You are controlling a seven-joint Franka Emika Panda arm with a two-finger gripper.
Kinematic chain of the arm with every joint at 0, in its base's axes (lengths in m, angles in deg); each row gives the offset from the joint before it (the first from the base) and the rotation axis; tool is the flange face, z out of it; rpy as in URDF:
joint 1: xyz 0 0 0.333 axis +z
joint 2: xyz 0 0 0 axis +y
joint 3: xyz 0 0 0.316 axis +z
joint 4: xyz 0.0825 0 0 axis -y
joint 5: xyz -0.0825 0 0.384 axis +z
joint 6: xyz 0 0 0 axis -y
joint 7: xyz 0.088 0 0 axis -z
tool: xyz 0 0 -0.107 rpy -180 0 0
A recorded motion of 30 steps. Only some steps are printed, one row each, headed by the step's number.
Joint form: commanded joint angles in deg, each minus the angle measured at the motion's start. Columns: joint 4, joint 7, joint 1, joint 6, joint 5, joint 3, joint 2.
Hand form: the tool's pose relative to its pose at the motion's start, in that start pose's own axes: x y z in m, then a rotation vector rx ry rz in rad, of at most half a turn. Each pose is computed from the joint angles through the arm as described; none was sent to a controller.
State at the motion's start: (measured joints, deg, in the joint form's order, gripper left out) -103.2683 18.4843 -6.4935 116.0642 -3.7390 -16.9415 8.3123
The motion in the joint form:
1: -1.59 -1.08 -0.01 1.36 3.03 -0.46 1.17
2: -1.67 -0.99 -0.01 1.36 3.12 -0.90 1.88
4: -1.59 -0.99 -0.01 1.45 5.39 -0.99 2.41
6: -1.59 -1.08 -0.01 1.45 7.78 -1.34 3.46
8: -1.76 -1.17 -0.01 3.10 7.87 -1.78 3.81
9: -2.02 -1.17 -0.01 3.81 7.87 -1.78 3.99
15: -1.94 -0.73 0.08 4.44 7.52 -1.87 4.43
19: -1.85 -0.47 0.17 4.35 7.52 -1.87 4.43
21: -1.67 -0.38 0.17 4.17 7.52 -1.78 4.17
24: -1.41 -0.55 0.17 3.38 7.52 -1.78 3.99
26: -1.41 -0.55 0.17 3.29 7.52 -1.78 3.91
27: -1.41 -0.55 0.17 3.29 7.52 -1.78 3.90
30: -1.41 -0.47 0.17 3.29 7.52 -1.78 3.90
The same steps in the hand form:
1: -0.0021 -0.0003 0.0230 0.0311 -0.0352 0.0100
2: -0.0008 0.0027 0.0311 0.0233 -0.0469 0.0185
4: -0.0004 0.0005 0.0357 0.0518 -0.0620 0.0383
6: 0.0004 -0.0001 0.0464 0.0748 -0.0873 0.0615
8: 0.0041 0.0032 0.0491 0.0775 -0.0670 0.0691
9: 0.0044 0.0029 0.0520 0.0776 -0.0619 0.0696
15: 0.0061 0.0022 0.0550 0.0710 -0.0548 0.0739
19: 0.0060 0.0012 0.0543 0.0711 -0.0549 0.0768
21: 0.0061 0.0006 0.0504 0.0742 -0.0515 0.0770
24: 0.0057 0.0010 0.0476 0.0737 -0.0578 0.0736
26: 0.0055 0.0011 0.0470 0.0741 -0.0582 0.0737
27: 0.0055 0.0011 0.0468 0.0742 -0.0580 0.0737
30: 0.0055 0.0011 0.0468 0.0742 -0.0581 0.0751

